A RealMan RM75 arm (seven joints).
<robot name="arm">
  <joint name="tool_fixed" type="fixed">
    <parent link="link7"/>
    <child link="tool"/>
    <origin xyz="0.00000 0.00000 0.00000"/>
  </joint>
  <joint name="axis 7" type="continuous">
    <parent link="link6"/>
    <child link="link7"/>
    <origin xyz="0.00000 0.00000 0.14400"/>
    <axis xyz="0 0 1"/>
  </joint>
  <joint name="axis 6" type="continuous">
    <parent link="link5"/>
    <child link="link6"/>
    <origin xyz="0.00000 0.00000 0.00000"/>
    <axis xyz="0 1 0"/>
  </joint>
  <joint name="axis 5" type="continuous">
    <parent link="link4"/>
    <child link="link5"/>
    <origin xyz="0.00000 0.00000 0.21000"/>
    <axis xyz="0 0 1"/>
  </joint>
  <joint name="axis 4" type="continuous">
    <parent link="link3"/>
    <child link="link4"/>
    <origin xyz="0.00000 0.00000 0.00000"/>
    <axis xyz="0 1 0"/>
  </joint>
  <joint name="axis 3" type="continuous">
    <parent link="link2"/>
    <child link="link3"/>
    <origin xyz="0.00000 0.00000 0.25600"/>
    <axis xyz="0 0 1"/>
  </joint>
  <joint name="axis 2" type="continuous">
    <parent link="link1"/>
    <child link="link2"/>
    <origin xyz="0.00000 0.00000 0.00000"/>
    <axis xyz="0 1 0"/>
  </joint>
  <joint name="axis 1" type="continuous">
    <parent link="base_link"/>
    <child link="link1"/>
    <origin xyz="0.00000 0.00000 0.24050"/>
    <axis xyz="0 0 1"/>
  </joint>
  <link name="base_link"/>
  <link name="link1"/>
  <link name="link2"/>
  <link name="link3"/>
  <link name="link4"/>
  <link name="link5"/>
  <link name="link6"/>
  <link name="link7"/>
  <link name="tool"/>
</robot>
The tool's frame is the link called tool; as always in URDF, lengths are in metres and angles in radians. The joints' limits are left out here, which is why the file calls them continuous.
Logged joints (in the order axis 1, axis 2, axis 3, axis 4, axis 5, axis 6, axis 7), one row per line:
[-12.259, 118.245, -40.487, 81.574, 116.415, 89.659, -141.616]
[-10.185, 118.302, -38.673, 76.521, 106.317, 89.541, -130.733]
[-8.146, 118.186, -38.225, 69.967, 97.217, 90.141, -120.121]
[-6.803, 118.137, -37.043, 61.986, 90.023, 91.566, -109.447]
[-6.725, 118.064, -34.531, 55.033, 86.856, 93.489, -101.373]
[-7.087, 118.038, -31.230, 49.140, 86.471, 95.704, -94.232]
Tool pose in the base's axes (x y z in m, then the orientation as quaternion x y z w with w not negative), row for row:
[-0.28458, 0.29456, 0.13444, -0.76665, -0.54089, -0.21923, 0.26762]
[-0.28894, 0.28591, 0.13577, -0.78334, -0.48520, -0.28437, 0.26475]
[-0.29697, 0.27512, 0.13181, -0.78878, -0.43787, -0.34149, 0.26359]
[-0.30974, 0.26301, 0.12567, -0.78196, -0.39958, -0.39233, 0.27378]
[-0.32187, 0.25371, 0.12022, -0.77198, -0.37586, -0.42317, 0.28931]
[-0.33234, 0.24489, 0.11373, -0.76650, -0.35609, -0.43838, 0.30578]
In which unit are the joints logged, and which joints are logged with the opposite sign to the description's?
The joints are logged in degrees. Opposite sign: axis 2, axis 3.
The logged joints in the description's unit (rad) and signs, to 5 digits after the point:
[-0.21396, -2.06376, 0.70663, 1.42373, 2.03183, 1.56484, -2.47167]
[-0.17776, -2.06476, 0.67497, 1.33554, 1.85558, 1.56279, -2.28172]
[-0.14217, -2.06273, 0.66715, 1.22115, 1.69676, 1.57326, -2.09651]
[-0.11873, -2.06188, 0.64652, 1.08186, 1.57120, 1.59813, -1.91021]
[-0.11737, -2.06061, 0.60268, 0.96051, 1.51592, 1.63169, -1.76929]
[-0.12369, -2.06015, 0.54507, 0.85765, 1.50920, 1.67035, -1.64466]

